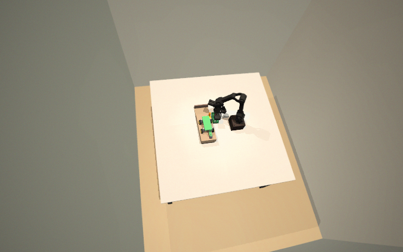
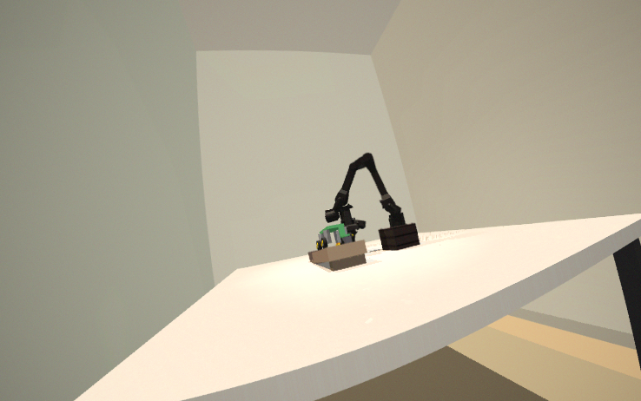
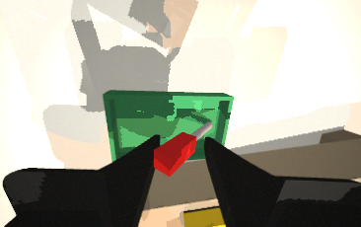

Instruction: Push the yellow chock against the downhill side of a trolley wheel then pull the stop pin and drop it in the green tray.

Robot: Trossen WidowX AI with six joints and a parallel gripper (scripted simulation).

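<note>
Now: the green tray 1 cm to the right of my gripper tip and 5 cm below it. Also, from my gripper tip: green trolley 11 cm ahead, 13 cm to the left, 7 cm above; then tan ramp 11 cm ahead, 13 cm to the left, 1 cm above; then red-headed stop pin 1 cm to the left.
</note>
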